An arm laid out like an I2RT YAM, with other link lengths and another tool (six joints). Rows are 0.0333 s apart.
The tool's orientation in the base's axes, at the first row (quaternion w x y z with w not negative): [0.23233, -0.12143, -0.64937, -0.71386]
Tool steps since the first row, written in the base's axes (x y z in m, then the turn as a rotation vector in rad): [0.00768, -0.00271, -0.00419, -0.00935, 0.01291, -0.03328]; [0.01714, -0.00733, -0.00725, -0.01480, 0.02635, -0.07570]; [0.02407, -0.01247, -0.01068, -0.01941, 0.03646, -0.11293]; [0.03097, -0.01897, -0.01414, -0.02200, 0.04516, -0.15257]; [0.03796, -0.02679, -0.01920, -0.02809, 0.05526, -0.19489]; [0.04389, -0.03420, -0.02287, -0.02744, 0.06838, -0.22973]
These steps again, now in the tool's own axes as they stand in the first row. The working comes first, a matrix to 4 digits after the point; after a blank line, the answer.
The tool's axes in the first row as the columns of a matrix, in the base's axes (used below as rounded here):
[-0.8626, 0.4894, -0.1284]
[-0.1740, -0.0487, 0.9835]
[0.4751, 0.8707, 0.1271]

[-0.00814, 0.00024, -0.00418, -0.00999, -0.03418, 0.00967]; [-0.01695, 0.00243, -0.01033, -0.02778, -0.07444, 0.01819]; [-0.02367, 0.00309, -0.01671, -0.04325, -0.10960, 0.02400]; [-0.03013, 0.00377, -0.02443, -0.06137, -0.14581, 0.02785]; [-0.03720, 0.00316, -0.03366, -0.07798, -0.18613, 0.03318]; [-0.04277, 0.00323, -0.04218, -0.09737, -0.21679, 0.04158]
